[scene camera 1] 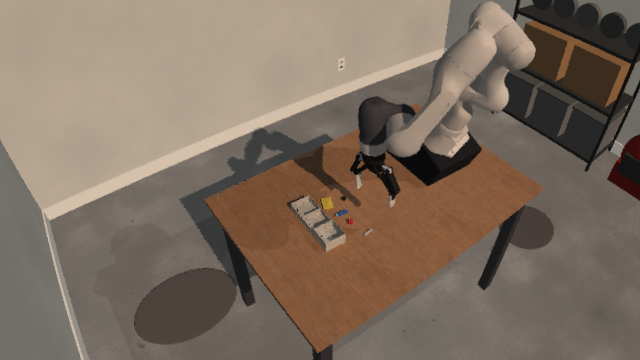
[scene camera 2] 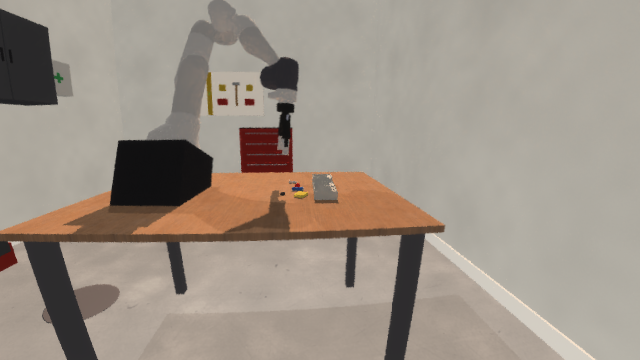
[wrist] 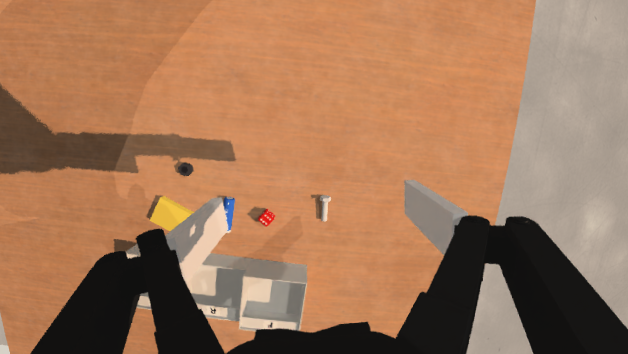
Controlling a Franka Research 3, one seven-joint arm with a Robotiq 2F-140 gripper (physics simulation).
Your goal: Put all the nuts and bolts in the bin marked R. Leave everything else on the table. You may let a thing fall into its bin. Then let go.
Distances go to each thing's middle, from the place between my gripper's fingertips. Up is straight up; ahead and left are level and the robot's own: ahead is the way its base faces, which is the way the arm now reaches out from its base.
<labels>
My gripper is now 170 mm short of the grey three-compartment bin tray [scene camera 1: 327, 233], 120 mm to the left of it and 120 mm above it. Also, from my hand: yellow block [wrist: 168, 214] (70 mm ahead, 190 mm to the right, 140 mm below).
</labels>
